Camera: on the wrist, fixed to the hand. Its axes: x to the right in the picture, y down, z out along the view.
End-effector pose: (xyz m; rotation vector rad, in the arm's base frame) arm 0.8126 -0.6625 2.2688 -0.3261 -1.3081 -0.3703
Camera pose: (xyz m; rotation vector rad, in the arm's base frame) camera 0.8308 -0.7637 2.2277 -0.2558 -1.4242 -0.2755
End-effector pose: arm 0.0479 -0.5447 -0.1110 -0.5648 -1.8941 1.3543
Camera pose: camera 0.1238 -0.5503 -0.0306 -0.4507 -1.8842 1.5108
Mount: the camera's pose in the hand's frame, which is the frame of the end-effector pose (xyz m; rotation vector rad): -0.0279 -0.0817 -0.0693 0.1140 -0.1044 0.0057
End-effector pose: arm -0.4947 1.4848 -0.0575 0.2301 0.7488 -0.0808
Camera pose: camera -0.5738 1.4215 -0.1021 0.3341 0.6402 -0.1294
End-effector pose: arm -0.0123 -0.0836 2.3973 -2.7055 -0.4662 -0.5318
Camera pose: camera -0.0884 -0.0450 2.4678 -2.6330 -0.5003 -0.3524
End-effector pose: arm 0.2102 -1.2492 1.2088 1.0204 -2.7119 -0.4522
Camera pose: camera 0.3009 -1.3034 1.2420 1.0449 -2.8617 -0.3631
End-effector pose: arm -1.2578 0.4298 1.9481 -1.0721 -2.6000 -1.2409
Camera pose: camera -1.3026 0.3300 1.9314 -1.1516 -2.7041 -1.0480
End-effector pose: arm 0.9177 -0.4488 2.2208 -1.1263 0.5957 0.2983
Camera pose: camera 0.9165 -0.5435 2.2781 -0.9934 0.5172 0.3222
